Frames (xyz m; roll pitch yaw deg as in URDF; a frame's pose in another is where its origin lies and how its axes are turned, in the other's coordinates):
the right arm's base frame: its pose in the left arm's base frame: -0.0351 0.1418 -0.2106 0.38 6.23 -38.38
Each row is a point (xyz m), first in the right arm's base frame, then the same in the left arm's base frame.
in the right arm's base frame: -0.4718 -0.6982 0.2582
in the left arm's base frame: -0.8157 -0.1327 0.0927
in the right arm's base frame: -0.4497 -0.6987 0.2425
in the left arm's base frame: -0.8001 -0.1456 0.0747
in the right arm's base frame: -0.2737 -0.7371 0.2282
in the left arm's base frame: -0.6880 -0.2833 0.0411
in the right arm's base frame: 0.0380 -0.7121 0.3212
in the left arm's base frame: -0.4220 -0.4629 0.0999
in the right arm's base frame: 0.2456 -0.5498 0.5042
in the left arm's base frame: -0.1446 -0.4771 0.2603
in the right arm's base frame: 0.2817 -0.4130 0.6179
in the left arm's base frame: -0.0222 -0.4005 0.3703
